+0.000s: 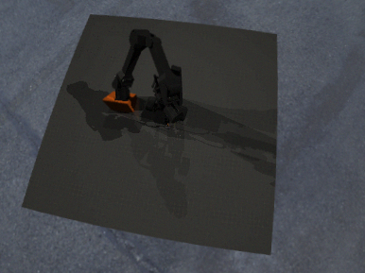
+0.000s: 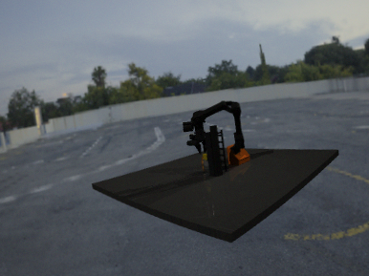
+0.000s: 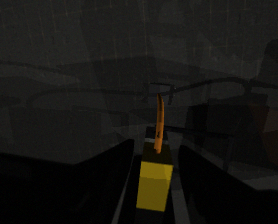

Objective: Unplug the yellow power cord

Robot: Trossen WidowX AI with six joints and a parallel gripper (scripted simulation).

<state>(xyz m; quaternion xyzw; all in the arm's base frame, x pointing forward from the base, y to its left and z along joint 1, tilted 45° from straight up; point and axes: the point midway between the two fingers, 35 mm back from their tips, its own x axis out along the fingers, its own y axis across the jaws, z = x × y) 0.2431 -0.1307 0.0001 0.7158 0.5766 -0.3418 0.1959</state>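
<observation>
My gripper tip is 1 cm short of the yellow plug, 5 cm to the right of it and 1 cm above it.
</observation>
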